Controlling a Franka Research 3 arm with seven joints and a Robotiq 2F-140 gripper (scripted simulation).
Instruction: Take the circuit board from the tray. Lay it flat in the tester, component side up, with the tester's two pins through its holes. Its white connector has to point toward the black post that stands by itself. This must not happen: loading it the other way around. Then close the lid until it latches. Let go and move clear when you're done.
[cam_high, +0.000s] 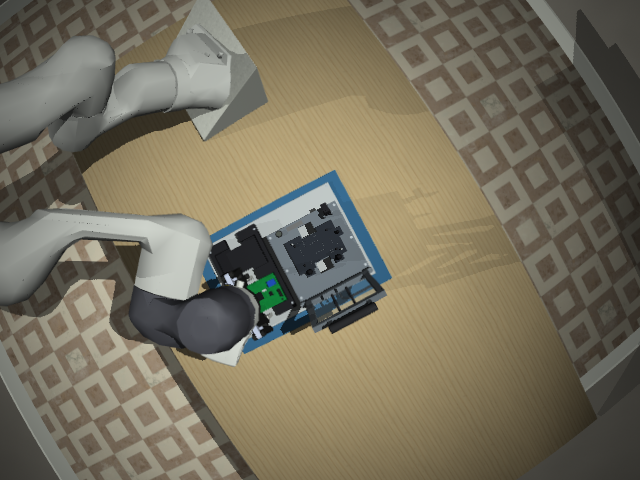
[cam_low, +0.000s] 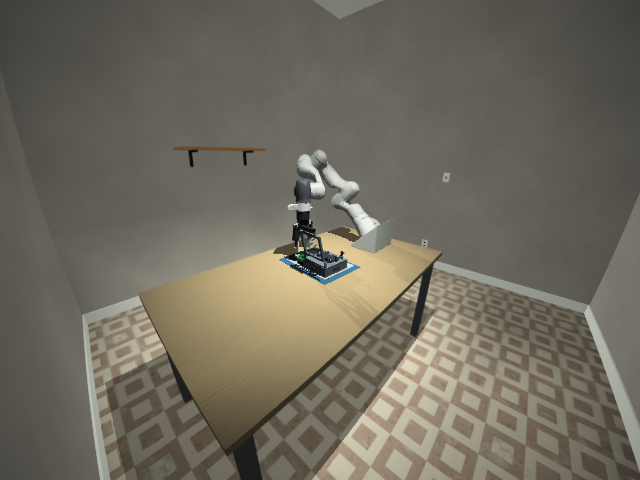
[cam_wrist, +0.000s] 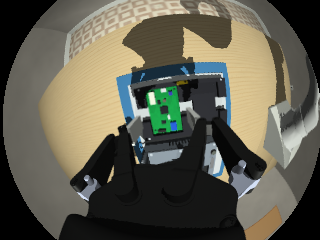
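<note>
The green circuit board lies 8 cm below my hand. Round my hand: black post 8 cm behind, 24 cm to the left, 1 cm below; tester lid 10 cm ahead, 16 cm to the left, 9 cm above; black nest 2 cm behind, 18 cm to the left, 3 cm below.
</note>
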